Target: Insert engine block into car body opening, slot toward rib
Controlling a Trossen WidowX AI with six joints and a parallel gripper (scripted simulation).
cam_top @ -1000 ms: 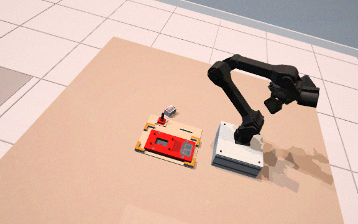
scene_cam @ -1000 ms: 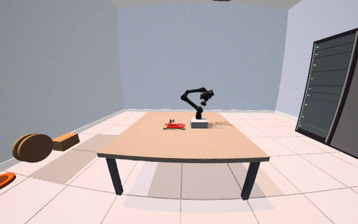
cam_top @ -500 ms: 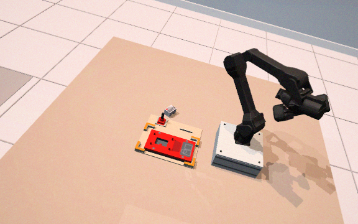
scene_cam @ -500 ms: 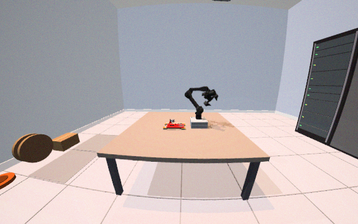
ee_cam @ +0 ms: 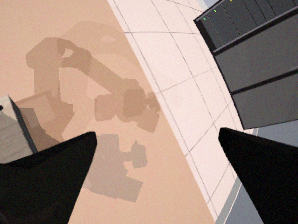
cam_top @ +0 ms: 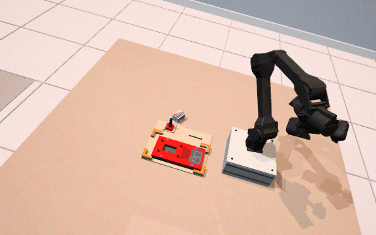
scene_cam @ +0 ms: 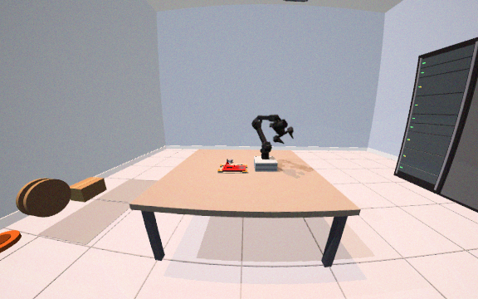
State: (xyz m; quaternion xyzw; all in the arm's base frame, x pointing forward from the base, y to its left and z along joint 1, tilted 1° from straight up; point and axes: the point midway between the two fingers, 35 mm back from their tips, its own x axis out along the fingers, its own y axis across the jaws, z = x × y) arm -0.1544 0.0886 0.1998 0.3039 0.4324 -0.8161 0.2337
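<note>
My gripper tip is now 490 mm short of the engine block, 250 mm to the left of it and 250 mm above it.
</note>
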